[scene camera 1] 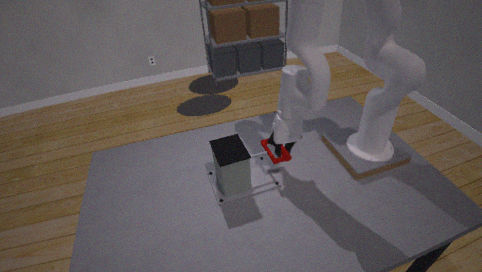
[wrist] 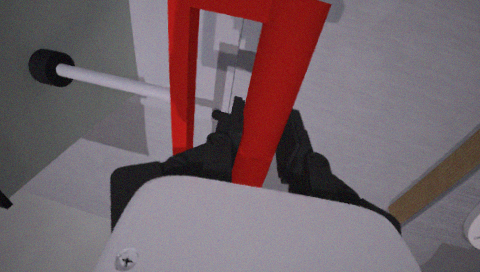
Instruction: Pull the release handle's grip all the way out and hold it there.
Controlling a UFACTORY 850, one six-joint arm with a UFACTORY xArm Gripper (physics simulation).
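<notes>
The release handle's red grip [scene camera 1: 283,156] [wrist: 283,75] is a rectangular frame beside the grey-green box [scene camera 1: 233,176] with a black top. A white rod [wrist: 115,84] runs from a black collar [wrist: 51,67] on the box to the grip's near bar; a stretch of the rod shows between box and grip. My gripper [scene camera 1: 281,149] [wrist: 260,120] is shut on the grip's outer bar, with one black finger inside the frame and the other outside it. The lower part of the bar is hidden by the gripper's body in the wrist view.
The box stands on a pale base plate [scene camera 1: 257,186] with dark bolts at its corners, on the grey table [scene camera 1: 150,215]. The robot's wood-edged base board [scene camera 1: 382,170] [wrist: 435,177] is to the right. A shelf rack [scene camera 1: 247,73] with boxes stands on the floor behind.
</notes>
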